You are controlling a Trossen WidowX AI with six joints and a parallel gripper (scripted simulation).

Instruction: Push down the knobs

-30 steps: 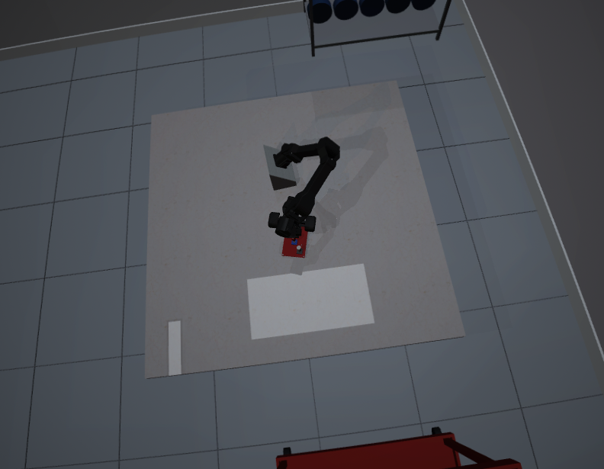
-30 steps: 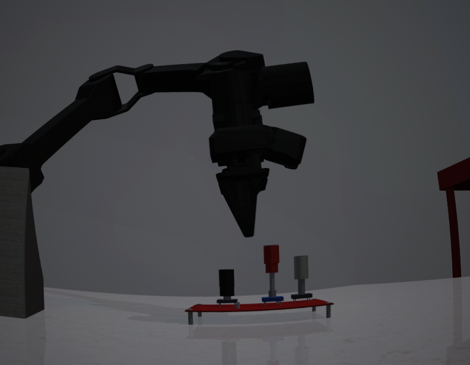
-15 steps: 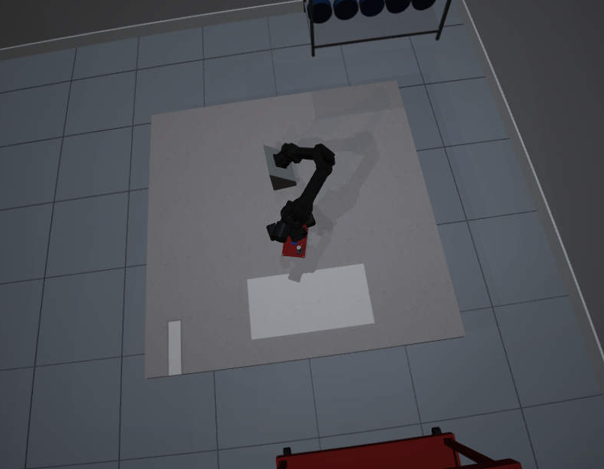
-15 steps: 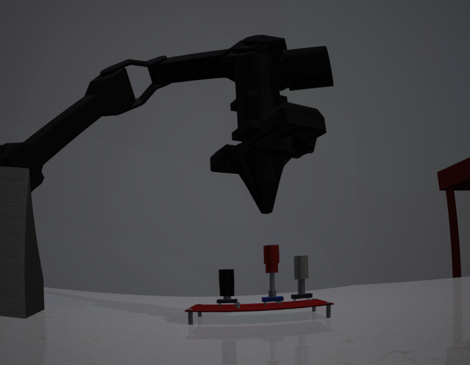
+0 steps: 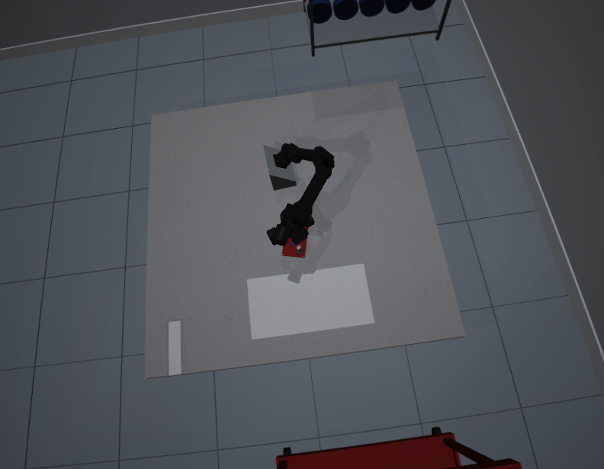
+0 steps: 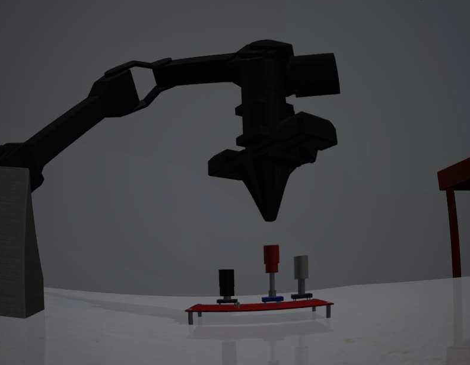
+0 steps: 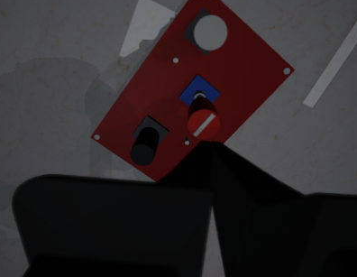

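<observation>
Right now the red knob is 40 mm below my gripper tip. The rest, counted from my gripper tip: black knob (50 mm behind, 30 mm to the left, 80 mm below).
</observation>
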